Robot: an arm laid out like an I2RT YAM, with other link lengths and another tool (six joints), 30 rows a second.
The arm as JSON. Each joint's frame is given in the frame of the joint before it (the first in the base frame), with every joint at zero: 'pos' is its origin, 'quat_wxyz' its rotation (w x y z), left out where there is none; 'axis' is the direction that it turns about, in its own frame. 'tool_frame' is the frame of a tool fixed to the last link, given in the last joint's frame.
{
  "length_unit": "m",
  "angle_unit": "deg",
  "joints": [
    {
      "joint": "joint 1",
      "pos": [
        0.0,
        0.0,
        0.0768
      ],
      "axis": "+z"
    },
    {
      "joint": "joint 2",
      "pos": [
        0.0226,
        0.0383,
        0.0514
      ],
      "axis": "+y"
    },
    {
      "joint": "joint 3",
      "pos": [
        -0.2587,
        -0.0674,
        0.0
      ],
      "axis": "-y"
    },
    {
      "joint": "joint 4",
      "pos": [
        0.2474,
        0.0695,
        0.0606
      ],
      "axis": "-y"
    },
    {
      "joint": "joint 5",
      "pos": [
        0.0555,
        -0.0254,
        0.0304
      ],
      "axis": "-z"
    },
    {
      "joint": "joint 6",
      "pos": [
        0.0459,
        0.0,
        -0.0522
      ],
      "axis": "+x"
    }
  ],
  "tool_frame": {
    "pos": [
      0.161,
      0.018,
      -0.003
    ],
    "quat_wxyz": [
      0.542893,
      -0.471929,
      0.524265,
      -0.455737
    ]
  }
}
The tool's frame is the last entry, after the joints.
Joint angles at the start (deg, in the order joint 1, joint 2, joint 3, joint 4, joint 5, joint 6): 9.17 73.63 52.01 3.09 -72.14 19.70
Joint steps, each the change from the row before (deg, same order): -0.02 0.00 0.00 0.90 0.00 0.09; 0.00 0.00 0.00 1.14 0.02 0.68; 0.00 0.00 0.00 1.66 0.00 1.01; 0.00 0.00 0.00 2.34 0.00 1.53; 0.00 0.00 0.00 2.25 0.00 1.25; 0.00 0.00 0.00 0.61 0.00 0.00; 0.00 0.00 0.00 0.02 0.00 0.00; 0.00 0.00 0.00 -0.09 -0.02 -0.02; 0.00 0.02 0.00 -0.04 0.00 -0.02; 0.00 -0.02 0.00 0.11 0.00 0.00; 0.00 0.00 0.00 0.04 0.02 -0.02; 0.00 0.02 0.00 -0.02 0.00 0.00; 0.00 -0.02 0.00 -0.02 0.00 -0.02; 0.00 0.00 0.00 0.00 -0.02 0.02; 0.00 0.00 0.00 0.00 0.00 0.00
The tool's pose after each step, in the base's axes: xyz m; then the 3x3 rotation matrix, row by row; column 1 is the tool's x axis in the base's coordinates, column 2 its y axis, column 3 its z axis. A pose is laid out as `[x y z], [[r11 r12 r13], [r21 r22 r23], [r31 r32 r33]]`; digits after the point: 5 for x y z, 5 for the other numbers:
[0.25517 0.26134 0.29308], [[0.70037 -0.70481 0.11284], [-0.12819 0.03131 0.99125], [-0.70217 -0.70871 -0.06842]]
[0.25627 0.26149 0.29509], [[0.70576 -0.69910 0.11475], [-0.12589 0.03564 0.99140], [-0.69718 -0.71414 -0.06285]]
[0.25771 0.26170 0.29808], [[0.71335 -0.69099 0.11686], [-0.12201 0.04174 0.99165], [-0.69010 -0.72165 -0.05453]]
[0.25959 0.26197 0.30239], [[0.72270 -0.68076 0.11946], [-0.11633 0.05056 0.99192], [-0.68131 -0.73076 -0.04265]]
[0.26120 0.26220 0.30655], [[0.73419 -0.66801 0.12140], [-0.11092 0.05840 0.99211], [-0.66983 -0.74186 -0.03122]]
[0.26156 0.26225 0.30760], [[0.74119 -0.66017 0.12171], [-0.10979 0.05966 0.99216], [-0.66226 -0.74874 -0.02826]]
[0.26157 0.26226 0.30763], [[0.74141 -0.65992 0.12172], [-0.10976 0.05970 0.99216], [-0.66201 -0.74896 -0.02817]]
[0.26145 0.26225 0.30748], [[0.74065 -0.66085 0.12133], [-0.10965 0.05928 0.99220], [-0.66288 -0.74818 -0.02856]]
[0.26148 0.26226 0.30731], [[0.74019 -0.66136 0.12129], [-0.10978 0.05910 0.99220], [-0.66337 -0.74773 -0.02886]]
[0.26148 0.26226 0.30760], [[0.74168 -0.65969 0.12136], [-0.10954 0.05937 0.99221], [-0.66175 -0.74919 -0.02823]]
[0.26158 0.26226 0.30765], [[0.74233 -0.65888 0.12171], [-0.10978 0.05959 0.99217], [-0.66098 -0.74988 -0.02810]]
[0.26163 0.26227 0.30752], [[0.74188 -0.65940 0.12169], [-0.10985 0.05951 0.99216], [-0.66148 -0.74943 -0.02829]]
[0.26155 0.26225 0.30757], [[0.74211 -0.65914 0.12168], [-0.10988 0.05946 0.99217], [-0.66121 -0.74966 -0.02830]]
[0.26148 0.26226 0.30759], [[0.74191 -0.65943 0.12135], [-0.10956 0.05932 0.99221], [-0.66149 -0.74942 -0.02824]]
[0.26148 0.26226 0.30759], [[0.74191 -0.65943 0.12135], [-0.10956 0.05932 0.99221], [-0.66149 -0.74942 -0.02824]]

